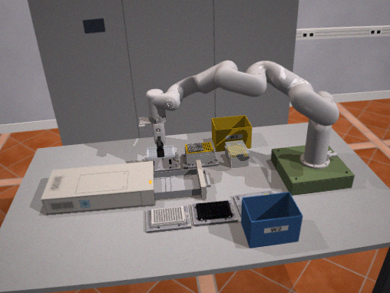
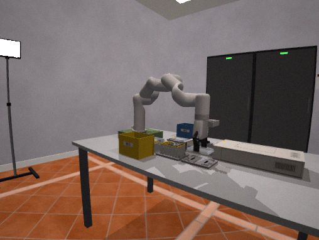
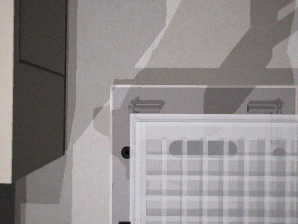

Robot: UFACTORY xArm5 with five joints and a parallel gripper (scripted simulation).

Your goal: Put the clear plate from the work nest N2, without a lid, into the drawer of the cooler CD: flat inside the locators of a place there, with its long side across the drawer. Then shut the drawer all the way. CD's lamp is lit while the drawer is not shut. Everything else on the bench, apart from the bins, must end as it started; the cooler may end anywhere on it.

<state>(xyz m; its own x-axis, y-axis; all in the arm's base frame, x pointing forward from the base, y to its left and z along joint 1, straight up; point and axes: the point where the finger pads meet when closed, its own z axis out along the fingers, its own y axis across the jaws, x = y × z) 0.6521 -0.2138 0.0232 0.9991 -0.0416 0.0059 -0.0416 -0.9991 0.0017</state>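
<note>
Right now my hand is 200 mm to the right of the drawer, 40 mm above it and 30 mm past it. From my hand the other things lie so: beige cooler CD: 190 mm to the left, 120 mm ahead, 40 mm below; clear plate: 10 mm below; yellow tip box: 190 mm behind, 30 mm below.
</note>
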